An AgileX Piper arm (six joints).
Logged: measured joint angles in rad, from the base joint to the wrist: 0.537 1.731 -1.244 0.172 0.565 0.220; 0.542 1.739 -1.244 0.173 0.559 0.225; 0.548 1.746 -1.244 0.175 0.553 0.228; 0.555 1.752 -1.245 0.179 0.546 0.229; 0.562 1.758 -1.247 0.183 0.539 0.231; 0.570 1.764 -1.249 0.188 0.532 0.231; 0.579 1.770 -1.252 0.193 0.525 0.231; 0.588 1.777 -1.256 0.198 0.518 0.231; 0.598 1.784 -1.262 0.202 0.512 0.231; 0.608 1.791 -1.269 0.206 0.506 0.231; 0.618 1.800 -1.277 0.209 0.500 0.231; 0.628 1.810 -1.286 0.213 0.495 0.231; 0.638 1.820 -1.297 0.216 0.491 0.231; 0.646 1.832 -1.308 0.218 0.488 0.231; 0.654 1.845 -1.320 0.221 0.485 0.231; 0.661 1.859 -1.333 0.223 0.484 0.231; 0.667 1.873 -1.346 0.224 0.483 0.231; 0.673 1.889 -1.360 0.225 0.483 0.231
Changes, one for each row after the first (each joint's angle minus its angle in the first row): 0.005 0.008 0.000 0.001 -0.006 0.005; 0.011 0.015 0.000 0.003 -0.012 0.008; 0.018 0.021 -0.001 0.007 -0.019 0.009; 0.025 0.027 -0.003 0.011 -0.026 0.011; 0.033 0.033 -0.005 0.016 -0.033 0.011; 0.042 0.039 -0.008 0.021 -0.040 0.011; 0.051 0.046 -0.012 0.026 -0.047 0.011; 0.061 0.053 -0.018 0.030 -0.053 0.011; 0.071 0.060 -0.025 0.034 -0.059 0.011; 0.081 0.069 -0.033 0.037 -0.065 0.011; 0.091 0.079 -0.042 0.041 -0.070 0.011; 0.101 0.089 -0.053 0.044 -0.074 0.011; 0.109 0.101 -0.064 0.046 -0.077 0.011; 0.117 0.114 -0.076 0.049 -0.080 0.011; 0.124 0.128 -0.089 0.051 -0.081 0.011; 0.130 0.142 -0.102 0.052 -0.082 0.011; 0.136 0.158 -0.116 0.053 -0.082 0.011
